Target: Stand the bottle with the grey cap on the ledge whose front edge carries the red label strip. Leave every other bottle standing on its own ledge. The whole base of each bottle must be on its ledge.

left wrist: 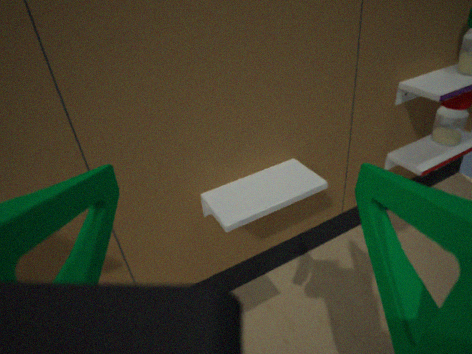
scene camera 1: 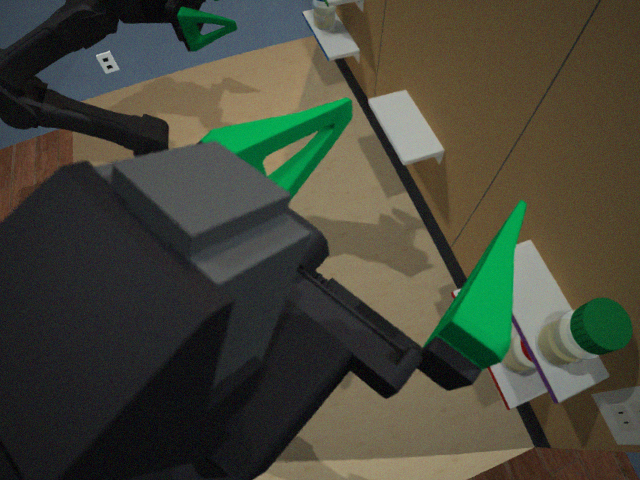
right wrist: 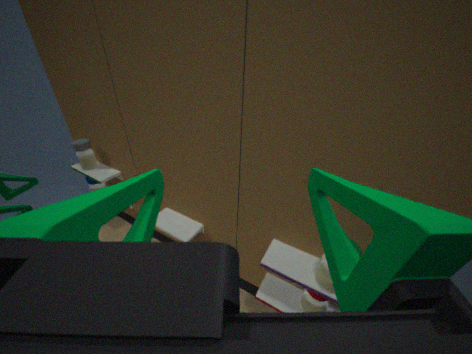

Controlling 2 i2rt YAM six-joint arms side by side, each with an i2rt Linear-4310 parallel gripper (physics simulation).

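Places are measured from the left arm's base along level axes (x ahead, y left, z up), in millimetres.
Pixels of known places: left gripper, between the fingertips: (left wrist: pixel 236 178) (scene camera 1: pixel 244 3) (right wrist: pixel 35 192); right gripper, between the fingertips: (scene camera 1: pixel 429 153) (right wrist: pixel 235 176).
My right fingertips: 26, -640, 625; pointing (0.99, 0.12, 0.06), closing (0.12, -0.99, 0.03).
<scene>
Ahead of a thing's pixels: the offset from my right fingertips to its middle, as dx, dy, dz.
The grey-capped bottle @(+496, +613, -272) (right wrist: pixel 86 155) stands upright on the green-edged ledge @(+485, +585, -331) (right wrist: pixel 107 173), at the left of the right wrist view. The red-strip ledge @(+169, -150, -471) (scene camera 1: pixel 516 391) (left wrist: pixel 416 155) (right wrist: pixel 276 294) holds a red-capped bottle @(+163, -181, -412) (scene camera 1: pixel 518 355) (left wrist: pixel 449 126) (right wrist: pixel 313 302) and lies below the purple-edged ledge @(+169, -150, -331) (scene camera 1: pixel 535 273) (left wrist: pixel 430 83) (right wrist: pixel 290 257). My left gripper (left wrist: pixel 236 178) (right wrist: pixel 35 192) is open and empty, facing the wall and a plain middle ledge @(+327, +217, -401) (scene camera 1: pixel 405 126) (left wrist: pixel 265 192) (right wrist: pixel 179 225). My right gripper (scene camera 1: pixel 435 152) (right wrist: pixel 235 176) is open and empty, away from the bottles.
A green-capped bottle @(+147, -183, -272) (scene camera 1: pixel 601 325) (left wrist: pixel 467 56) stands on the purple-edged ledge. Another bottle @(+493, +612, -412) (scene camera 1: pixel 324 16) stands on the blue-edged ledge @(+485, +585, -471) (scene camera 1: pixel 338 43); its blue cap @(+493, +612, -372) (right wrist: pixel 91 180) shows below the green-edged ledge. The brown wall (scene camera 1: pixel 491 103) (left wrist: pixel 200 90) (right wrist: pixel 190 100) carries the ledges.
</scene>
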